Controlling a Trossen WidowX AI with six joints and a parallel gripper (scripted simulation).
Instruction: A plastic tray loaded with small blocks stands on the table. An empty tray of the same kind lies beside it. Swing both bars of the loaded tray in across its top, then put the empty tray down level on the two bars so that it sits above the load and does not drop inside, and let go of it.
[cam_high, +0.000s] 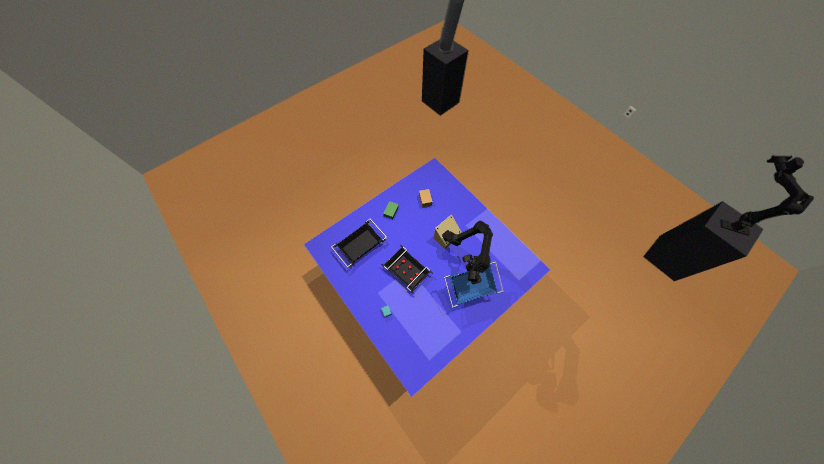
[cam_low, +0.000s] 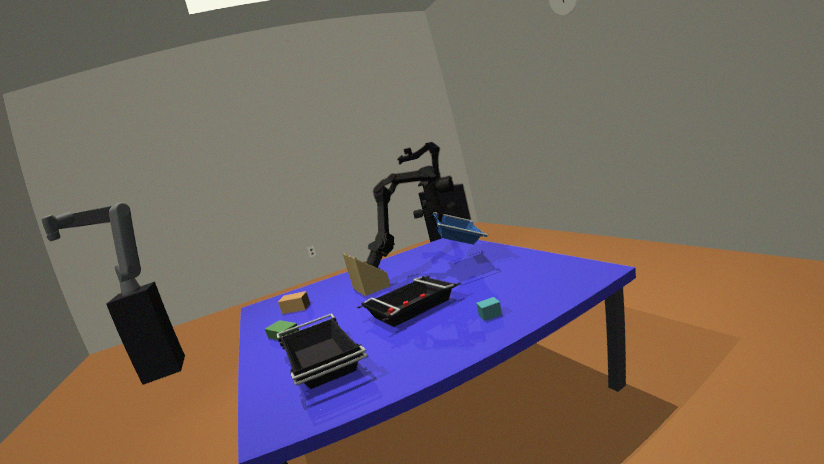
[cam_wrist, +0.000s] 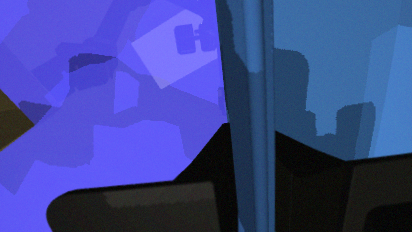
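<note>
My gripper tip is 40 mm short of the blue tray and 80 mm to the right of it. Also, from my gripper tip: teal block (560 mm ahead, 200 mm to the right, 160 mm below); then orange block (240 mm behind, 670 mm to the right, 150 mm below); then green block (30 mm ahead, 780 mm to the right, 160 mm below).
</note>
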